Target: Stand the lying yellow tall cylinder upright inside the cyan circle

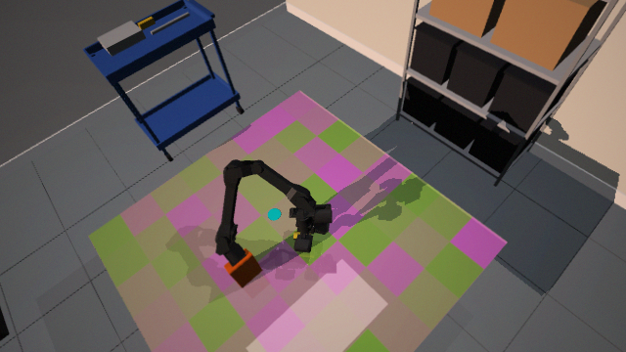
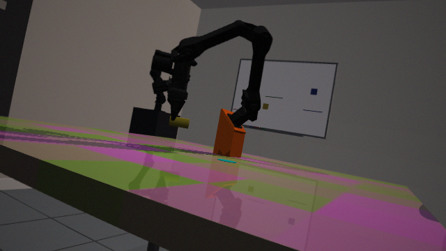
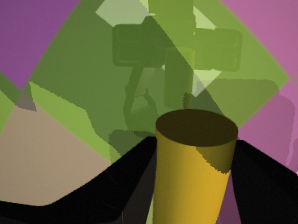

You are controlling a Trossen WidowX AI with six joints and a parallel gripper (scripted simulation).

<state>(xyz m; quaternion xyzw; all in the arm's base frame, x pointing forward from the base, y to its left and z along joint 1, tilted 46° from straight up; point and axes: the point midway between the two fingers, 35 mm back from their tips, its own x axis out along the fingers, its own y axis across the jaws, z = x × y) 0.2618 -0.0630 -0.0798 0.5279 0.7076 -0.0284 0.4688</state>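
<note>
My gripper tip is now 20 mm past the cyan circle, 220 mm to the right of it and 90 mm above it. The rest, counted from my gripper tip: yellow cylinder 10 mm behind, 20 mm to the left.
</note>
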